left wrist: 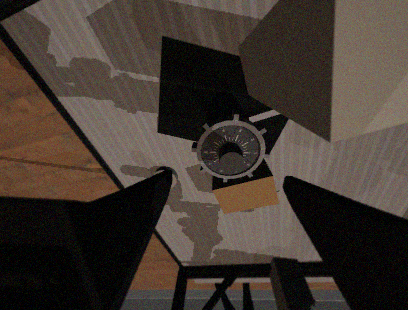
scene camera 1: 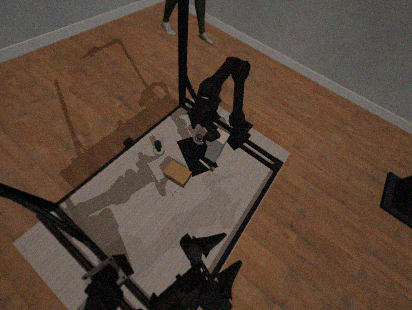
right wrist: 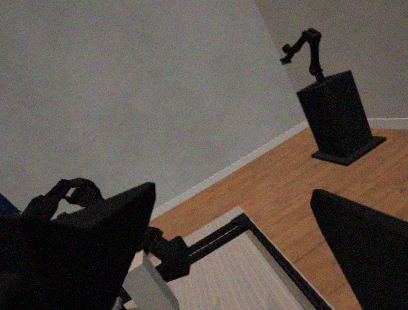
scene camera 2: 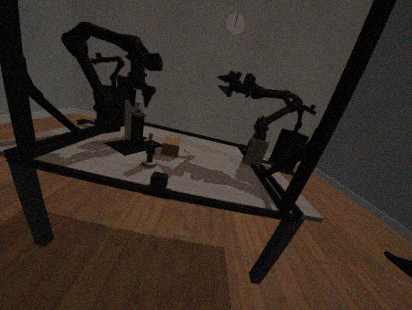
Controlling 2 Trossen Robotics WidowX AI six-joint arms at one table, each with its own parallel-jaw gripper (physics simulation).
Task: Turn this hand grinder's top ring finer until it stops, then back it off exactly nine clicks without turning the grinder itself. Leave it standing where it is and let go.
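Frame: origin at the left arm's base, x ahead, y left, z up, level; millimetres.
Where they show: left gripper, between the fingertips: (left wrist: 227, 178) (scene camera 1: 198, 135) (scene camera 2: 139, 107); right gripper, between the fingertips: (scene camera 1: 233, 247) (right wrist: 233, 194) (scene camera 2: 218, 81); left arm's base, origin of its link: (scene camera 1: 238, 134) (right wrist: 169, 252) (scene camera 2: 107, 117); right arm's base, origin of its link: (scene camera 1: 105, 277) (scene camera 2: 258, 142).
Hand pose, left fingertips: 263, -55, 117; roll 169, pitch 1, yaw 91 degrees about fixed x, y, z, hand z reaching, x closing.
Things, the pixels of their centre, and the offset from my left fingertips, as dx, dy, dz.
- hand grinder, middle of its body: (left wrist: 225, 124) (scene camera 2: 137, 127) (scene camera 1: 198, 145) -6, +4, -99
- black mat, middle of its body: (left wrist: 224, 107) (scene camera 2: 136, 144) (scene camera 1: 197, 153) -7, +6, -188
- pale box, middle of its body: (left wrist: 299, 55) (right wrist: 150, 291) (scene camera 1: 216, 146) (scene camera 2: 134, 120) -82, +63, -87
- orange-brown block, middle of its body: (left wrist: 243, 186) (scene camera 2: 171, 146) (scene camera 1: 177, 174) +158, +66, -159
- dark tool, middle of its body: (scene camera 2: 150, 154) (scene camera 1: 158, 147) +168, -120, -144
- thin stick, middle of its body: (left wrist: 279, 113) (scene camera 1: 206, 164) -7, +98, -170
The hand grinder (scene camera 1: 199, 140) (scene camera 2: 136, 129) is a dark upright cylinder standing on the black mat (scene camera 1: 186, 149) (left wrist: 182, 75). Its grey top ring (left wrist: 232, 122) has short lugs around the rim and a dark dial with pale tick marks in the left wrist view. My left gripper (scene camera 1: 206, 132) (scene camera 2: 140, 102) (left wrist: 227, 178) is open and empty, pointing down close above the grinder's top; whether a finger touches the ring I cannot tell. My right gripper (scene camera 1: 232, 248) (scene camera 2: 220, 82) (right wrist: 233, 194) is open and empty, high and far from the grinder.
A pale box (scene camera 1: 216, 149) stands close beside the grinder. An orange-brown block (scene camera 1: 177, 172) (scene camera 2: 171, 146) (left wrist: 247, 195) lies near the mat. A dark tool (scene camera 1: 158, 146) (scene camera 2: 150, 154) stands on a pale round base. A thin stick (scene camera 1: 206, 164) lies on the mat. Broad shadows cross the table.
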